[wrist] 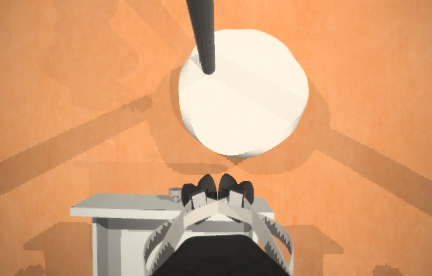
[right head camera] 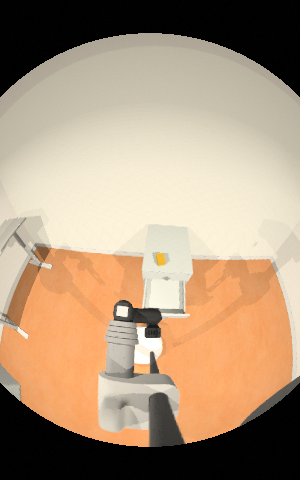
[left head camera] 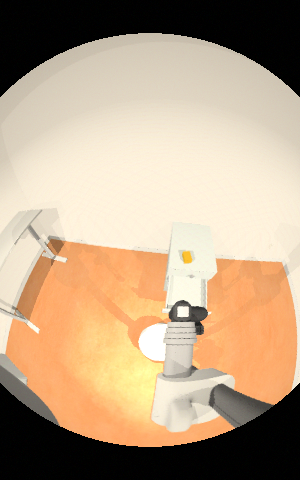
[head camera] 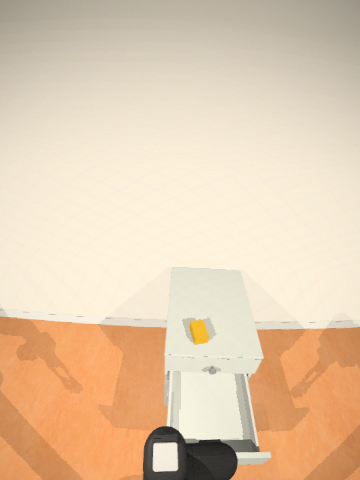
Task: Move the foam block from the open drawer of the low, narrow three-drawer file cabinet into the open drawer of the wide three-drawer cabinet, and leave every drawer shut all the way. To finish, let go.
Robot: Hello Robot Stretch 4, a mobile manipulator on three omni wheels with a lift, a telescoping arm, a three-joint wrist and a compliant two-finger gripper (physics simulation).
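Frame: origin at the robot's base, x down, y right, z back, level; metres.
Where they show: gripper, between the fingertips: (wrist: 217, 189); robot's base, origin of its link: (wrist: 237, 98) (right head camera: 141, 343) (left head camera: 158, 340).
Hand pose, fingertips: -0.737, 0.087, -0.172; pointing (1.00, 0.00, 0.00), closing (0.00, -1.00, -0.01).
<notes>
Each offset is from my fingertips to the top centre of the thing, as dx, dy, dz. "spot": to the spot under its first point.
The yellow foam block @[+0.074, +0.064, -0.525] (head camera: 199, 332) (left head camera: 187, 257) (right head camera: 160, 259) lies on top of the white, narrow file cabinet @[spot: +0.119, +0.155, -0.762] (head camera: 210, 295) (left head camera: 192, 237) (right head camera: 170, 240), near its front. The cabinet's top drawer front, with a knob, is shut. A drawer (head camera: 212, 400) (left head camera: 187, 289) (right head camera: 165, 294) (wrist: 125, 204) below it stands open, and its visible floor is bare. My gripper (wrist: 217, 189) is shut with nothing between its fingertips. In the wrist view it is over the open drawer's front edge, beside the drawer knob @[spot: +0.315, +0.097, -0.077] (wrist: 174, 194); its height above is unclear. The wide three-drawer cabinet cannot be made out.
A white round base (left head camera: 154, 342) (right head camera: 145, 350) (wrist: 245, 95) stands on the floor in front of the open drawer, at the foot of a dark mast (right head camera: 162, 415) (wrist: 201, 35). A table-like frame (left head camera: 42, 242) (right head camera: 25, 244) stands at the left. A wall is behind the cabinet.
</notes>
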